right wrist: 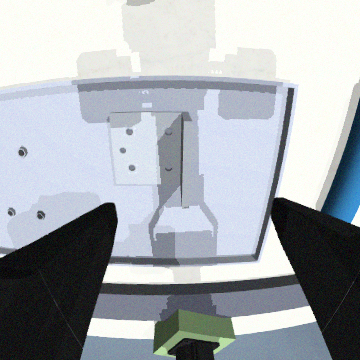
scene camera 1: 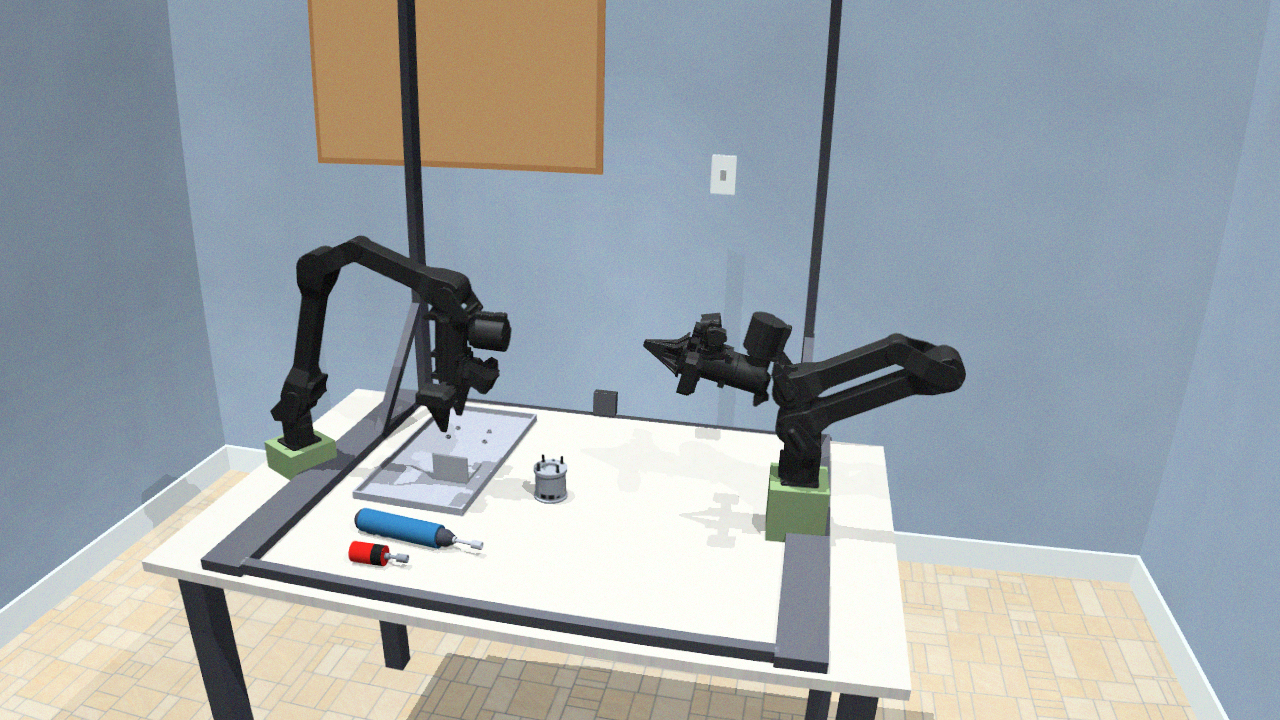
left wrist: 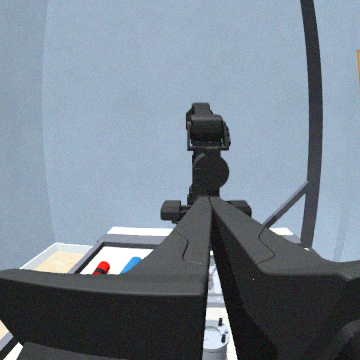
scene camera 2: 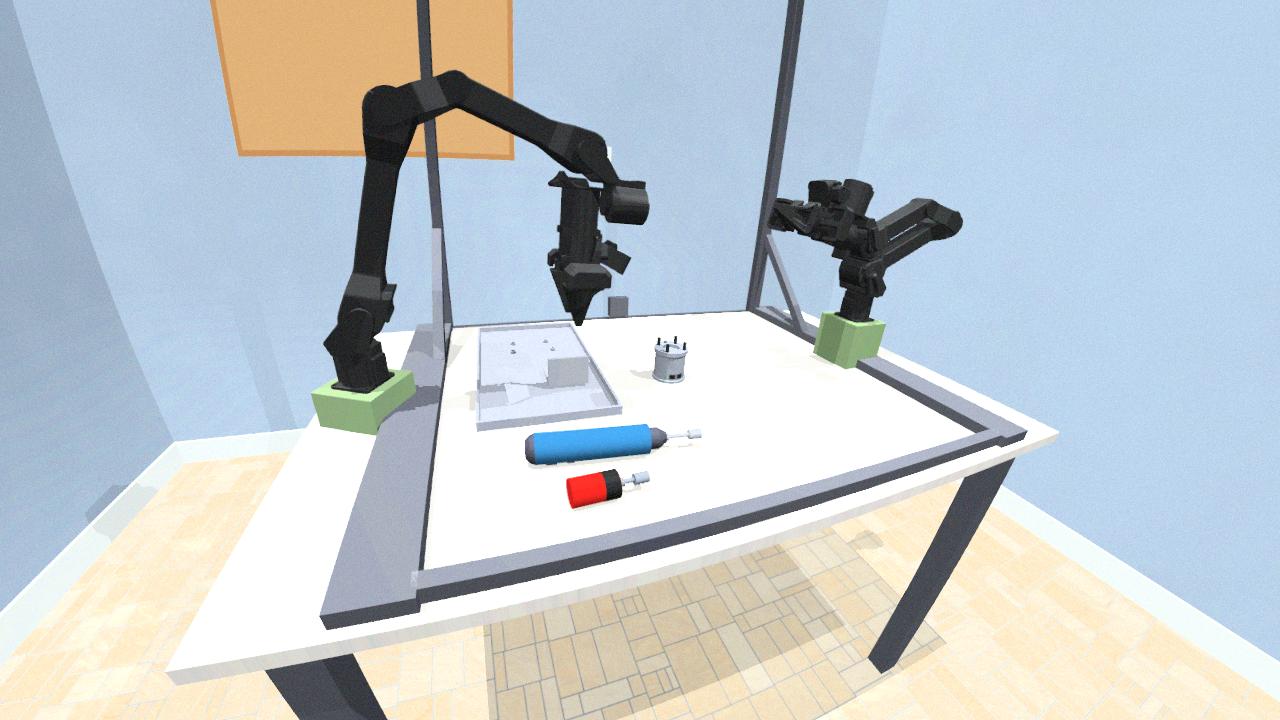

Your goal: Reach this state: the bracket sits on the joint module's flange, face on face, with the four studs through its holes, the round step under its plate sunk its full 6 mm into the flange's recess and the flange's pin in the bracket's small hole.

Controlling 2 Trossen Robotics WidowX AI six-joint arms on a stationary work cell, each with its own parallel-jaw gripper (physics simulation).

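Places are measured from the left arm's base along level axes (x ahead, y left, z up), in millimetres.
Pixels of known places: left gripper, between the fingertips: (scene camera 1: 643, 342) (left wrist: 207, 206) (scene camera 2: 775, 205); right gripper, between the fingertips: (right wrist: 195, 209) (scene camera 1: 451, 423) (scene camera 2: 573, 319); left arm's base, origin of its link: (scene camera 1: 799, 477) (scene camera 2: 853, 317); right arm's base, origin of its link: (right wrist: 192, 347) (scene camera 1: 299, 440) (scene camera 2: 363, 381).
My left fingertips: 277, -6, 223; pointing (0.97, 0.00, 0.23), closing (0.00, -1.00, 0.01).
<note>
For each thing: its top centre in the pictures, then the offset to it from my left fingertips, as dx, dy, dz. "*": a spot on its surface instead.
- tray, centre of its top: (right wrist: 81, 191) (scene camera 2: 535, 359) (scene camera 1: 452, 449) +401, -138, -308
- grey joint module, centre of its top: (left wrist: 210, 326) (scene camera 1: 550, 460) (scene camera 2: 672, 340) +169, -27, -250
- blue driver, a spot on its surface: (scene camera 2: 590, 443) (scene camera 1: 392, 525) * +391, +184, -291
- shorter red driver, centre of its top: (scene camera 2: 610, 473) (scene camera 1: 379, 546) (left wrist: 97, 269) +387, +248, -290
- dark box, centre of its top: (scene camera 1: 605, 391) (scene camera 2: 618, 296) +135, -396, -267
The grey bracket (scene camera 1: 450, 467) (scene camera 2: 568, 370) (right wrist: 136, 150) rests in the tray (scene camera 1: 407, 503) (scene camera 2: 550, 419), its holed plate flat and its other plate upright. My right gripper (scene camera 1: 451, 420) (scene camera 2: 579, 320) (right wrist: 195, 209) is open and empty, pointing down above the tray, apart from the bracket. The grey joint module (scene camera 1: 550, 483) (scene camera 2: 669, 365) (left wrist: 215, 347) stands upright on the table beside the tray, its dark studs pointing up; no bracket is on it. The flange's pin and recess are too small to tell. My left gripper (scene camera 1: 646, 342) (scene camera 2: 774, 214) (left wrist: 207, 206) is shut and empty, high up and away from the module.
Several small nuts (scene camera 1: 488, 430) (right wrist: 22, 152) lie in the tray. A blue driver (scene camera 1: 402, 527) (scene camera 2: 590, 443) and a shorter red driver (scene camera 1: 366, 552) (scene camera 2: 588, 488) lie in front of it. A dark box (scene camera 1: 605, 402) stands at the table's back edge. Frame posts rise at the back.
</note>
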